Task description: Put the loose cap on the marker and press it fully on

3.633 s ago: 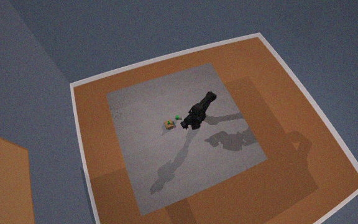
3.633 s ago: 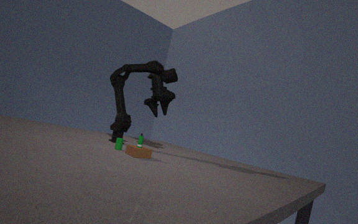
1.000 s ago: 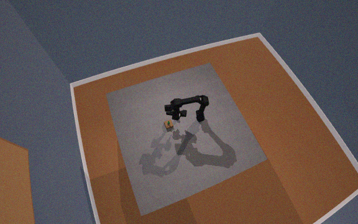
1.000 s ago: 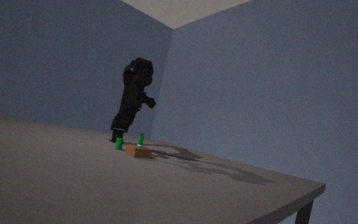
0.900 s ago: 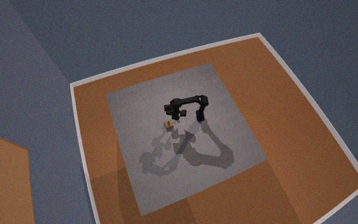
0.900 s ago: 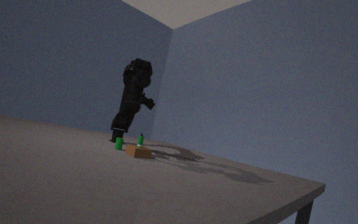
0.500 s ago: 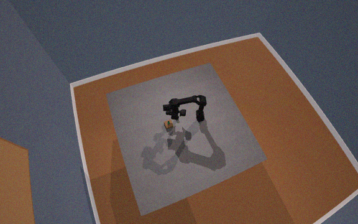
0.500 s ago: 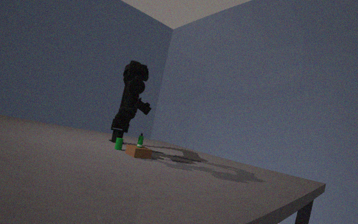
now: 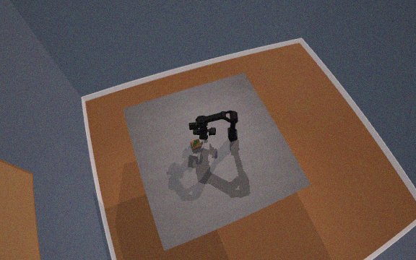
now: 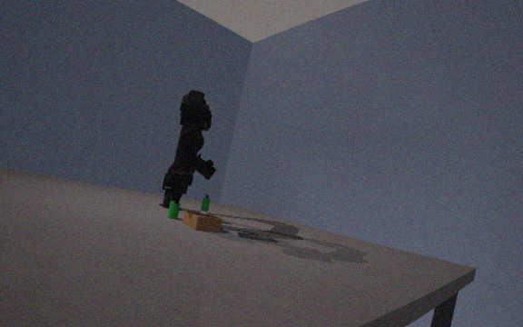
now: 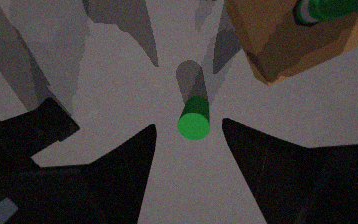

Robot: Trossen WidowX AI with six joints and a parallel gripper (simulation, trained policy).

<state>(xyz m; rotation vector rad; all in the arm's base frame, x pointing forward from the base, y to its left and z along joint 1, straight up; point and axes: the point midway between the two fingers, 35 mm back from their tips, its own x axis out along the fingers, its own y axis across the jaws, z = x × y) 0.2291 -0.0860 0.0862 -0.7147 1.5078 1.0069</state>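
My gripper tip is 10 mm to the left of the green cap and 30 mm above it. Also, from my gripper tip: tan holder block 110 mm ahead, 30 mm to the left, 40 mm below; green marker 110 mm ahead, 30 mm to the left, 10 mm above.
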